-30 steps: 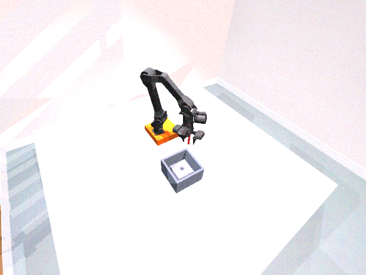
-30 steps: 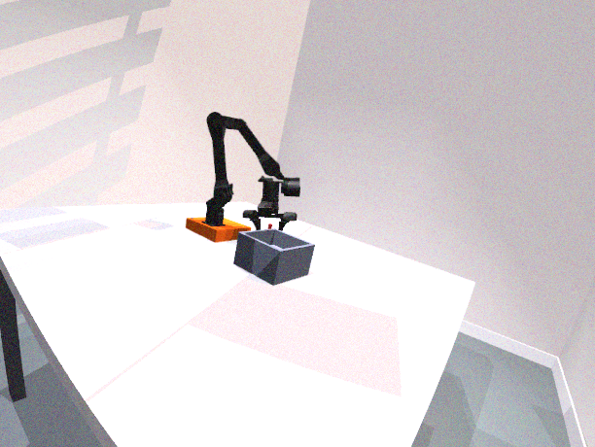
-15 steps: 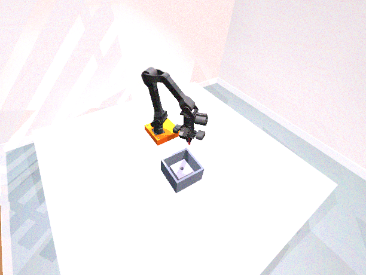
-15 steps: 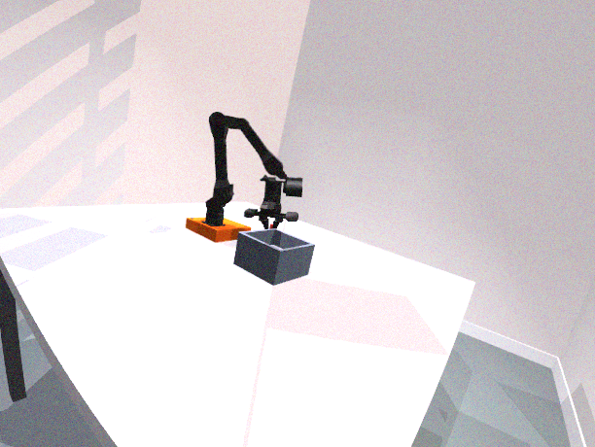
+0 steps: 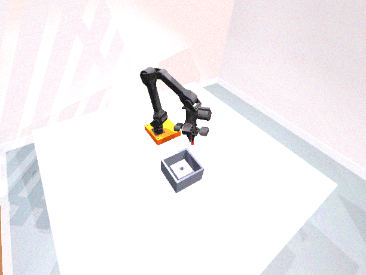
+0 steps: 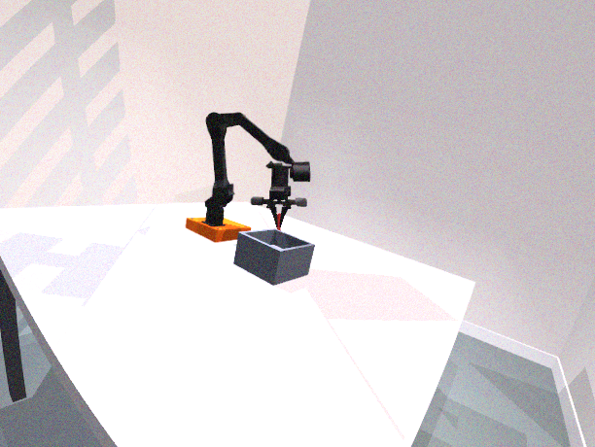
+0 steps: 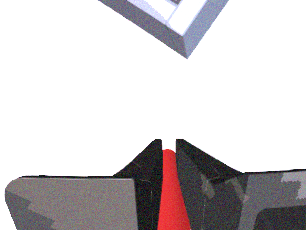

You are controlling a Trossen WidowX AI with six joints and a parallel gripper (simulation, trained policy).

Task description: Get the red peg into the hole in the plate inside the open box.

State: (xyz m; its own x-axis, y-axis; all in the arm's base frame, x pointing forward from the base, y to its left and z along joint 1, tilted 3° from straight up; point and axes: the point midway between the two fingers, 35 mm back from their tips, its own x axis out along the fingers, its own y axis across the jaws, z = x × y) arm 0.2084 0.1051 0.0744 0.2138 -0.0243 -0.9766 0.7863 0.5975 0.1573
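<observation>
My gripper tip is now 130 mm to the left of the grey box, 110 mm short of it and 60 mm above it. The rest, counted from my gripper tip: red peg 20 mm to the left, 20 mm behind.
</observation>
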